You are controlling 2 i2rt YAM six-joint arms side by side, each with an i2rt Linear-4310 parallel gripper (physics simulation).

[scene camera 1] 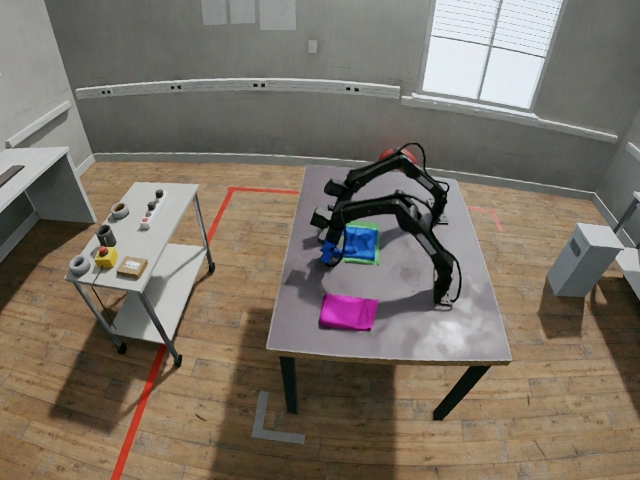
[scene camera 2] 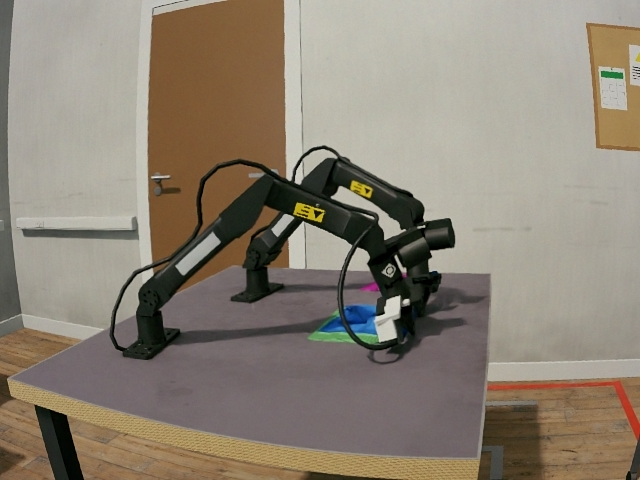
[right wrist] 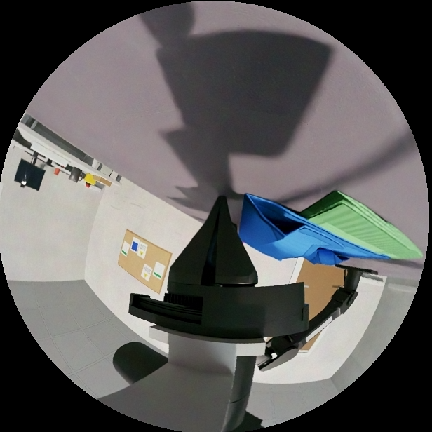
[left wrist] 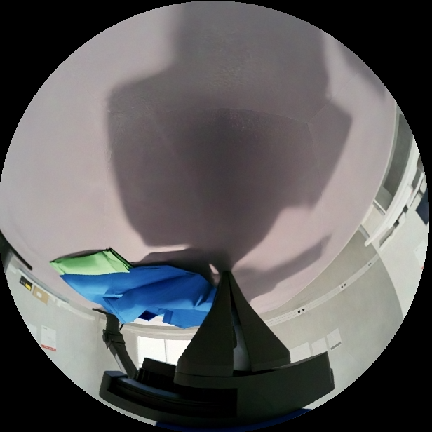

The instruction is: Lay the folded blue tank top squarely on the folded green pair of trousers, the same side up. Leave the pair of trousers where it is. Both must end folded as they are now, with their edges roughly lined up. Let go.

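The blue tank top (scene camera 1: 361, 242) (scene camera 2: 351, 321) (left wrist: 145, 295) (right wrist: 265, 235) lies on the green trousers (scene camera 1: 361, 261) (scene camera 2: 330, 336) (left wrist: 90, 262) (right wrist: 365, 220). In scene camera 1, green shows along the top, right and bottom edges; the left edge is partly hidden. The tank top is wrinkled in the middle, and in the right wrist view its near edge stands raised with a gap. My left gripper (left wrist: 224, 275) (scene camera 2: 421, 312) is shut and empty, low at the tank top's edge. My right gripper (right wrist: 222, 199) (scene camera 2: 409, 336) is shut and empty, low beside the tank top's corner.
A folded magenta cloth (scene camera 1: 348, 312) (scene camera 2: 381, 284) lies on the table (scene camera 1: 413, 355) (scene camera 2: 258, 439), below the blue and green pile in scene camera 1. Both arms reach across the table close together. A trolley (scene camera 1: 178, 206) stands on the floor left of the table.
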